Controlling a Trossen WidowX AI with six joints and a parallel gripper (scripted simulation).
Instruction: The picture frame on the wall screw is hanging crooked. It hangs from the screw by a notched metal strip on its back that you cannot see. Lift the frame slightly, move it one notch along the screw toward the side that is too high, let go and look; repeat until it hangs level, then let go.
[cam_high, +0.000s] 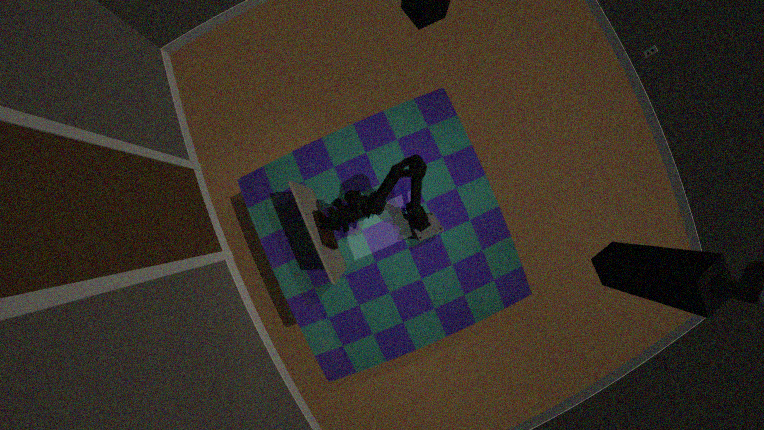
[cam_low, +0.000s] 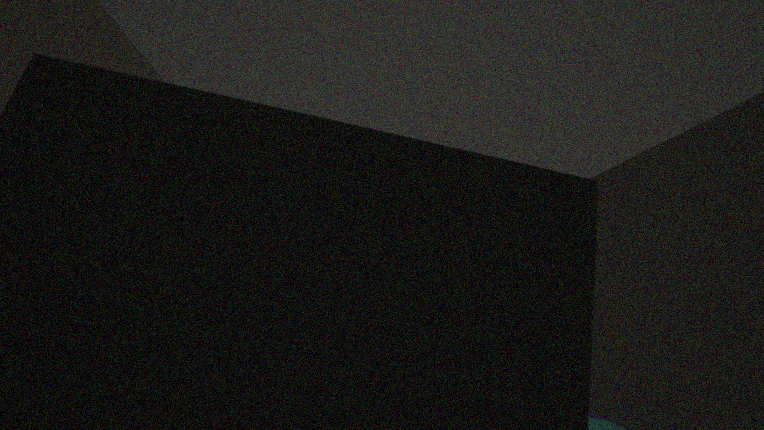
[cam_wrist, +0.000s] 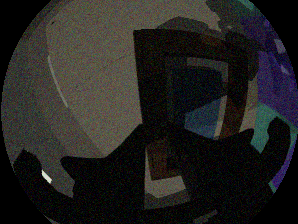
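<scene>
Now: gripper tip 1 cm short of the dark picture frame, 1 cm to the right of it and 5 cm above it. Round my gripper tip: pale wall panel 2 cm ahead, 7 cm below.
</scene>
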